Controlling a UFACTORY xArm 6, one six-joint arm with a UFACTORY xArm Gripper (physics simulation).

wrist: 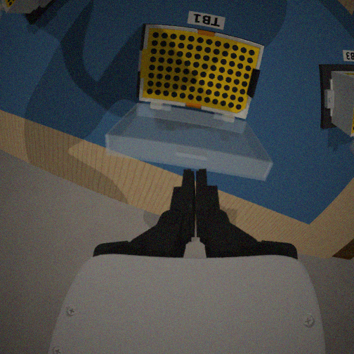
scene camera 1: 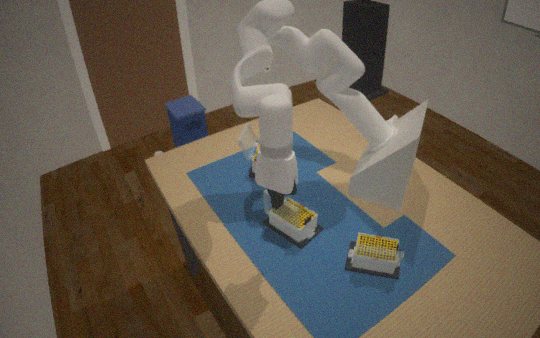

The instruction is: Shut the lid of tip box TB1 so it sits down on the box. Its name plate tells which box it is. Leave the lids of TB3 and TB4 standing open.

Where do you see a clear lid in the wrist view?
156, 133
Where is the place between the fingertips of the gripper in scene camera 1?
277, 205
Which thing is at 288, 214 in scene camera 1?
A clear lid.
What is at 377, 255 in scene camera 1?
A clear lid.
